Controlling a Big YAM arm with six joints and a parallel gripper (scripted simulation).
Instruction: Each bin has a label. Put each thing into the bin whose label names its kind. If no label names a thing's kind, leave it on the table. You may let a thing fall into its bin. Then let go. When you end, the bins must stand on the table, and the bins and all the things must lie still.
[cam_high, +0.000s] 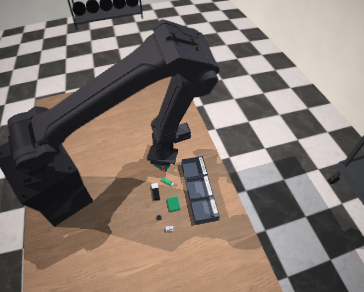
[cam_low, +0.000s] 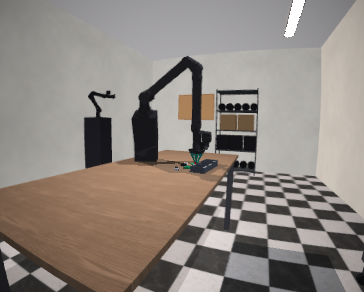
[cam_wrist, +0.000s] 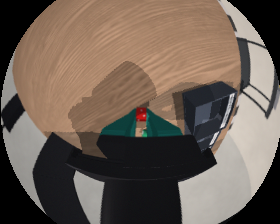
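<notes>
The green battery is 10 mm behind my hand and 60 mm to the right of it. From my hand the other things lie so: black-and-white block: 70 mm behind, 70 mm to the right; flat green square: 30 mm behind, 150 mm to the right; red die: right at my hand.
</notes>
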